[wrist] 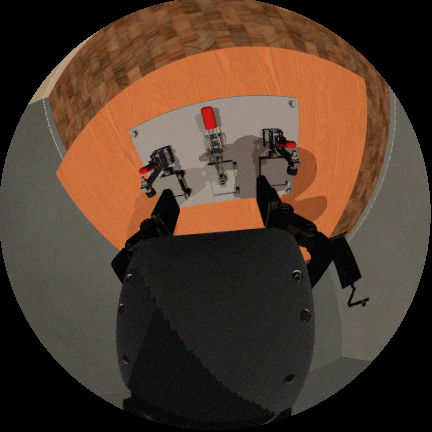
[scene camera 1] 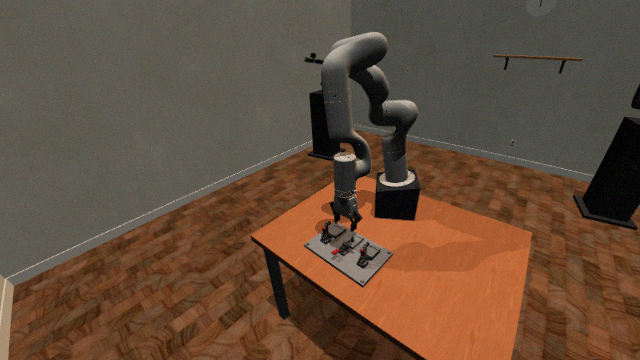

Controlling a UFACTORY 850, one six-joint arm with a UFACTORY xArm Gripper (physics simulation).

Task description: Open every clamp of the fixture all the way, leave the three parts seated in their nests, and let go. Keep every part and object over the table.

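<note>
The grey fixture plate (scene camera 1: 327,253) (wrist: 190,117) carries three black clamps. The middle clamp (scene camera 1: 345,247) (wrist: 215,144) has its red handle (scene camera 1: 335,252) (wrist: 209,118) lying flat outward and its arm reaching over the pale middle part (wrist: 227,189). The outer clamp at the wrist view's left (scene camera 1: 365,256) (wrist: 163,158) and the one at its right (scene camera 1: 326,234) (wrist: 272,137) stand with arms swung up and back. Grey parts (scene camera 1: 337,230) (scene camera 1: 372,251) show beside them in the scene view; their exact seating is unclear. My gripper (scene camera 1: 345,224) (wrist: 214,192) is open and empty, above the plate's base-side edge.
The plate lies on the orange wooden table (scene camera 1: 450,295) (wrist: 225,72), near its left corner in the scene view. The arm's black base block (scene camera 1: 397,202) stands at the table's back. The raised outer clamps stick up at either side of the middle clamp.
</note>
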